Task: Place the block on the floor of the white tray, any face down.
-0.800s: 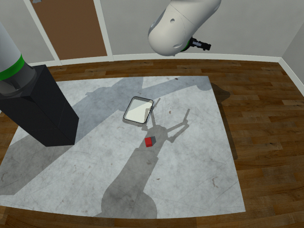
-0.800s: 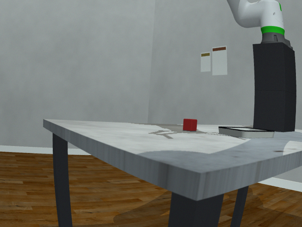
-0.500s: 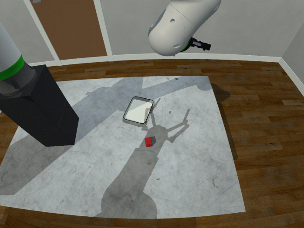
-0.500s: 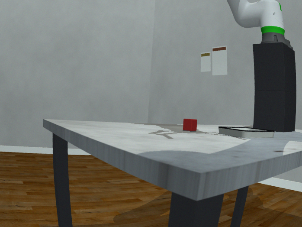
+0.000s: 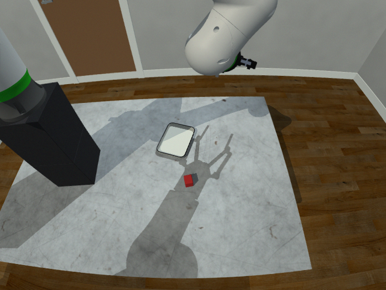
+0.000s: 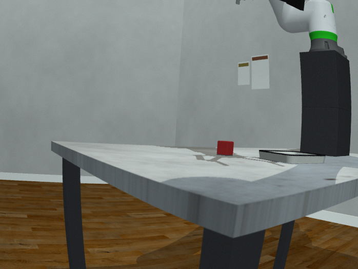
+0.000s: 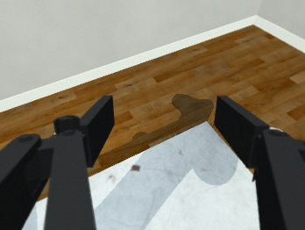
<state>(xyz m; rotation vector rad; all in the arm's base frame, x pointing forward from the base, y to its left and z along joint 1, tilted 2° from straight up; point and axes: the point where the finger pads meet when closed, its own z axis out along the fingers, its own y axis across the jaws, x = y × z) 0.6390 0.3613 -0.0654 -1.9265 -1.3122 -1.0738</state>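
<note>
Now: hand 160 mm past the red block, 380 mm to the left of it and 280 mm above it. Round my hand: white tray: 240 mm behind, 180 mm to the right, 290 mm below.
</note>
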